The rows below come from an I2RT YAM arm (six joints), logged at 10 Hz.
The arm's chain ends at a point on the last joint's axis. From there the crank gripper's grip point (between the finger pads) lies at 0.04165 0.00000 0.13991 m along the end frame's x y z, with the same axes.
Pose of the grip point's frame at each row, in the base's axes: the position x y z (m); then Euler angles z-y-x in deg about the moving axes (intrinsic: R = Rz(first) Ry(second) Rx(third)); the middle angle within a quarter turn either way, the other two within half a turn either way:
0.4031, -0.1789, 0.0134, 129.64, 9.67, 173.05
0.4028, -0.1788, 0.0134, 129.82, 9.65, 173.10
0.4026, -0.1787, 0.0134, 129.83, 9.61, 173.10
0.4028, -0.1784, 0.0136, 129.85, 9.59, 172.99
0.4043, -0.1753, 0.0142, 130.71, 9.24, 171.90
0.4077, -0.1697, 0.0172, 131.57, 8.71, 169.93
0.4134, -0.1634, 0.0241, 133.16, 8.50, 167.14
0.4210, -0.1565, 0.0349, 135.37, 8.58, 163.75
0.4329, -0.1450, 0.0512, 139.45, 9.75, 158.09
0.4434, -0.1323, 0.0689, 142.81, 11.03, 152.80
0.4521, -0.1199, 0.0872, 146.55, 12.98, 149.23
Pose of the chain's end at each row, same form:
0.4014, -0.2034, 0.1573, 129.64, 9.67, 173.05
0.4013, -0.2032, 0.1573, 129.82, 9.65, 173.10
0.4011, -0.2032, 0.1573, 129.83, 9.61, 173.10
0.4012, -0.2031, 0.1575, 129.85, 9.59, 172.99
0.4017, -0.2025, 0.1576, 130.71, 9.24, 171.90
0.4029, -0.2011, 0.1597, 131.57, 8.71, 169.93
0.4051, -0.2000, 0.1652, 133.16, 8.50, 167.14
0.4085, -0.1992, 0.1739, 135.37, 8.58, 163.75
0.4134, -0.1971, 0.1862, 139.45, 9.75, 158.09
0.4183, -0.1936, 0.1990, 142.81, 11.03, 152.80
0.4240, -0.1871, 0.2137, 146.55, 12.98, 149.23

